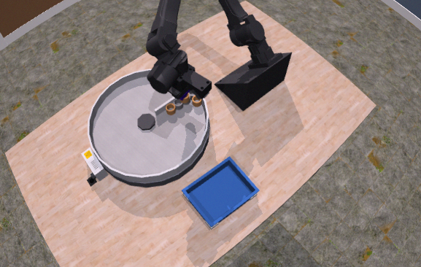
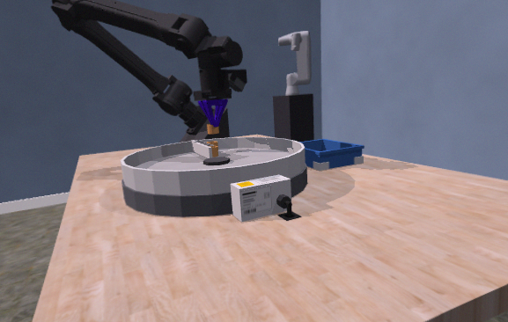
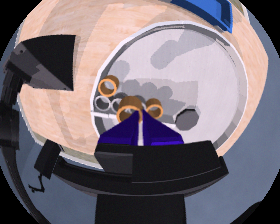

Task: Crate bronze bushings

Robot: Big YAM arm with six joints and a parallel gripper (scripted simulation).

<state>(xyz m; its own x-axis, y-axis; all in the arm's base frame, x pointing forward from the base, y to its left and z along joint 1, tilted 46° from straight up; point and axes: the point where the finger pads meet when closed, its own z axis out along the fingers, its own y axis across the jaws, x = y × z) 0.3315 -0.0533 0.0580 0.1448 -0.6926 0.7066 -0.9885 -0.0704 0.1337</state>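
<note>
Right now my hand is 100 mm short of the blue crate, 290 mm to the right of it and 110 mm above it. The rest, counted from my hand: grey turning table (120 mm ahead, 50 mm to the right, 80 mm below).
</note>
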